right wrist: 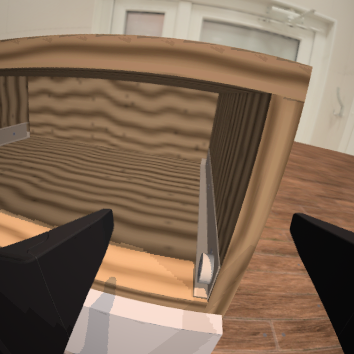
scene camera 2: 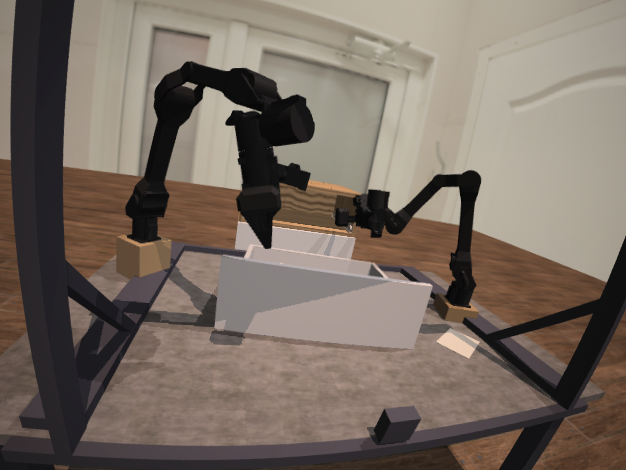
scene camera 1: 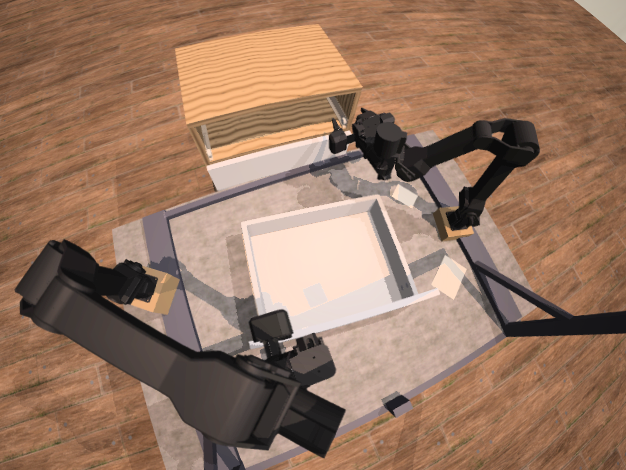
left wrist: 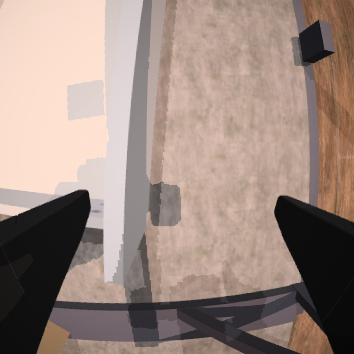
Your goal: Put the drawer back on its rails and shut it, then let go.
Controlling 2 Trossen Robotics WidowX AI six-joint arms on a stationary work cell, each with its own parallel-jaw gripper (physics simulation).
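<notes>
The white drawer stands upright on the table, apart from the wooden cabinet. The cabinet's opening is empty, with metal rails on both inner sides; the right rail ends in a white roller. A white front lies below the opening. My left gripper is open, pointing down near the left end of the drawer's front panel; its arm hides its fingertips in scene camera 1. My right gripper is open and empty before the cabinet's right side.
A small dark block sits at the table's near edge. A pale square lies right of the drawer, another pale piece behind it. Dark beams edge the table, with uprights in front.
</notes>
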